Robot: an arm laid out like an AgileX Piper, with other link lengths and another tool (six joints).
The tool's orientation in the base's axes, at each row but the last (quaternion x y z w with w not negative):
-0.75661 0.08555 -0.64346 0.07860
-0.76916 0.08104 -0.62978 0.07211
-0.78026 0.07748 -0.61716 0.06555
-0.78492 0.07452 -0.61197 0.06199
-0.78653 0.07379 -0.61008 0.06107
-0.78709 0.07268 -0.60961 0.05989
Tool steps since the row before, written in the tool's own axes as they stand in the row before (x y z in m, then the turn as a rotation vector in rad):
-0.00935 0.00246 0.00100 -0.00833 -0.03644 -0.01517
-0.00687 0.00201 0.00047 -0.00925 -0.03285 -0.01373
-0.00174 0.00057 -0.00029 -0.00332 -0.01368 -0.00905
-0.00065 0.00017 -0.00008 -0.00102 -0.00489 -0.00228
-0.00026 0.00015 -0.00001 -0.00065 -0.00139 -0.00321
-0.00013 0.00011 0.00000 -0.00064 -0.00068 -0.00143
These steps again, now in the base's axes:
-0.00055 -0.00023 -0.00970 -0.01525 0.03724 0.00277
-0.00094 -0.00048 -0.00710 -0.01414 0.03395 0.00084
-0.00070 -0.00021 -0.00170 -0.00901 0.01401 0.00162
-0.00024 -0.00004 -0.00063 -0.00226 0.00498 0.00051
-0.00008 -0.00010 -0.00027 -0.00321 0.00147 0.00044
-0.00004 -0.00008 -0.00014 -0.00151 0.00078 -0.00013

